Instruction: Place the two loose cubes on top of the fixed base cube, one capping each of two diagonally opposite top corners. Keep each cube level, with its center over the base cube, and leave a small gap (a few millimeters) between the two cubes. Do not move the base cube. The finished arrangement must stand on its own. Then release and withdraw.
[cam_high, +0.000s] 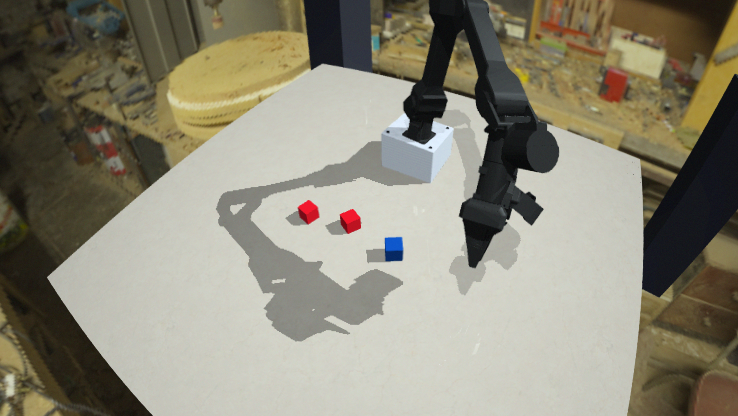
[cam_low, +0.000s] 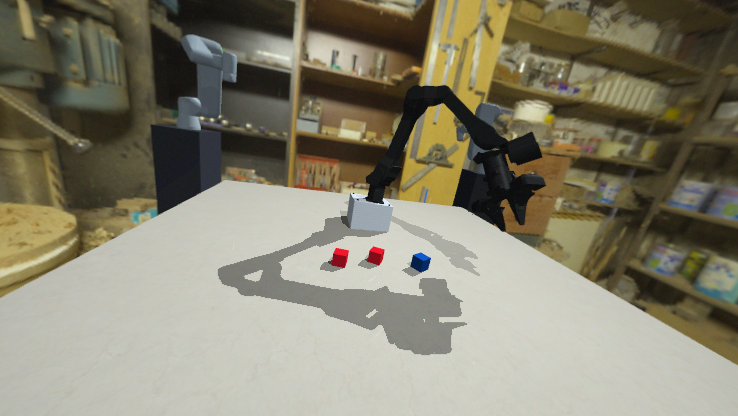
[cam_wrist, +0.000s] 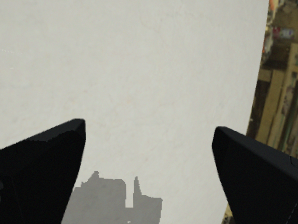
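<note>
Now: the blue cube 180 mm to the right of my gripper tip, 140 mm below it and 50 mm behind it.
</note>
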